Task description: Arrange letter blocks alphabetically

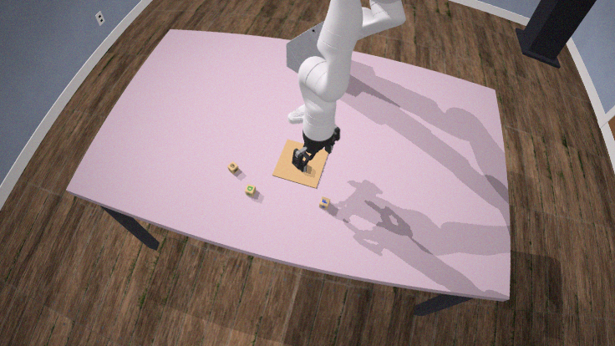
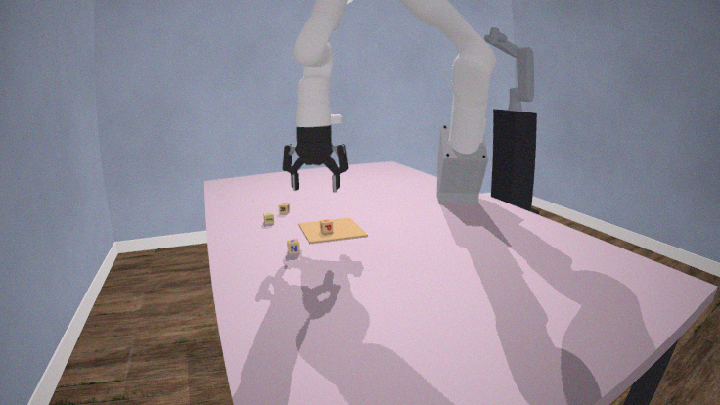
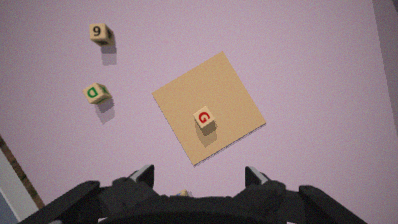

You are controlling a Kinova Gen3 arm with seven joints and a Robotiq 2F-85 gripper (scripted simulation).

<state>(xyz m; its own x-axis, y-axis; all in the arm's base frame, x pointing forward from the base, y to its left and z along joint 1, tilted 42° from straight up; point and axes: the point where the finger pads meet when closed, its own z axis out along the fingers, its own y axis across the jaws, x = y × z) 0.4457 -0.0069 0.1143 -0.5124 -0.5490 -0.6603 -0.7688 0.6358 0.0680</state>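
Right now my hand is 50 mm past the tan mat, 50 mm to the left of it and 120 mm above it. From my hand the other things lie so: blue N block: 70 mm ahead, 50 mm to the left, 110 mm below; then green D block: 90 mm ahead, 170 mm to the right, 110 mm below.
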